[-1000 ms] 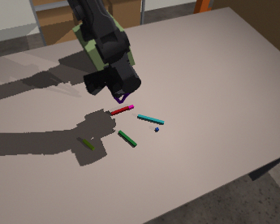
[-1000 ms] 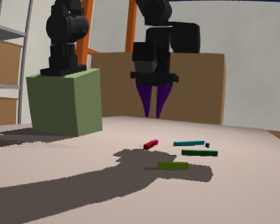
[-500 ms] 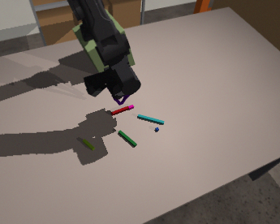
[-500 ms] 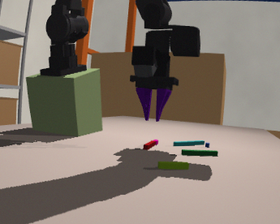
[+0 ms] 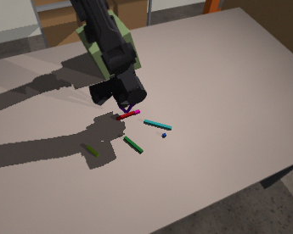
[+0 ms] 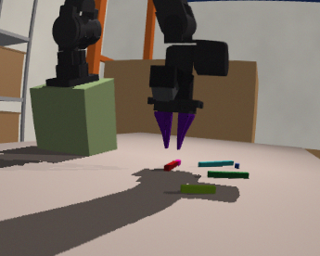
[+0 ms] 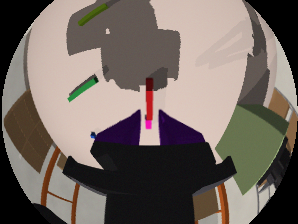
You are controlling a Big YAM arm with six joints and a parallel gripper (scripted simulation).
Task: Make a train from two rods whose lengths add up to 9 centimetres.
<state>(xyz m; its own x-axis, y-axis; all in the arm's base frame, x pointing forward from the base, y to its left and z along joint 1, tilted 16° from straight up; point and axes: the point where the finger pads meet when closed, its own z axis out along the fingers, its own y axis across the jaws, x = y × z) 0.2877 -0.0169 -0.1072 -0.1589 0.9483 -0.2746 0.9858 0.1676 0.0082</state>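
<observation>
My gripper is now 4 cm above the red rod. The rest, counted from my hand: magenta rod 1 cm behind, 5 cm to the left, 4 cm below; turquoise rod 7 cm ahead, 10 cm to the left, 4 cm below; green rod 12 cm ahead, 1 cm to the right, 4 cm below.
</observation>
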